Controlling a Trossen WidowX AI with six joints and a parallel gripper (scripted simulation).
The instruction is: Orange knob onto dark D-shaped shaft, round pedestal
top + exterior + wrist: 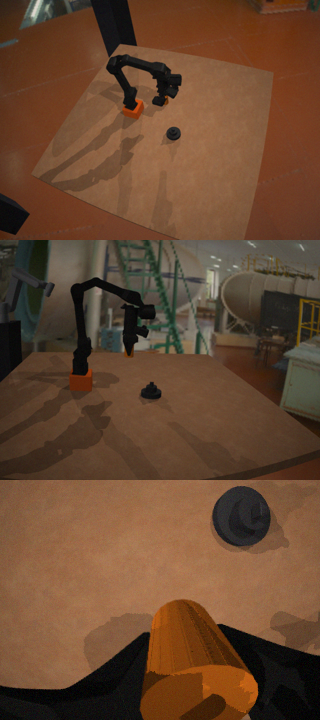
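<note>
The dark round pedestal lies 100 mm ahead of my gripper tip, 110 mm to the right of it and 110 mm below it. From my gripper tip the other things lie so: orange knob: 20 mm above.
</note>
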